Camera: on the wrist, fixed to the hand. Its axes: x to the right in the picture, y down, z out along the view.
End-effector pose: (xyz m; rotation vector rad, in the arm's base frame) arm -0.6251 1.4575 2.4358 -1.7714 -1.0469 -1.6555
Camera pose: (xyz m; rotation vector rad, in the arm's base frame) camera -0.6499 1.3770 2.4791 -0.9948 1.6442 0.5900
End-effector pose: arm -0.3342 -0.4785 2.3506 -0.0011 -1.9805 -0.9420
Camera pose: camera -0.2766 -0.5163 2.4156 -2.2096 0.0588 1.0268
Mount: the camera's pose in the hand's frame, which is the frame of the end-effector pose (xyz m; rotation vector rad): 0.0273 0.0333 -0.0844 0.2476 0.1181 -3.1067
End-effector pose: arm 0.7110 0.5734 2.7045 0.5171 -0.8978 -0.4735
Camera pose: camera 0.8010 0.6021 2.6973 -1.3891 -0.7011 2.2115
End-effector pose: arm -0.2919 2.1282 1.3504 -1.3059 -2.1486 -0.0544
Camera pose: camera -0.2330 2.1383 1.4239 2.5205 -1.4933 -0.7947
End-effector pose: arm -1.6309 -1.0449 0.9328 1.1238 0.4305 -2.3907
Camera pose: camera -1.5747 -1.0416 0.8566 0.2069 -0.7208 0.4890
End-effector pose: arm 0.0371 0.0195 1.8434 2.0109 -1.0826 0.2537
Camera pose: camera 0.0443 0.0557 1.9307 1.4122 2.4666 -1.0376
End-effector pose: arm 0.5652 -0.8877 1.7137 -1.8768 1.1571 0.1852
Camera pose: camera 0.5286 -0.9739 1.7284 -1.2889 -2.1222 -1.4919
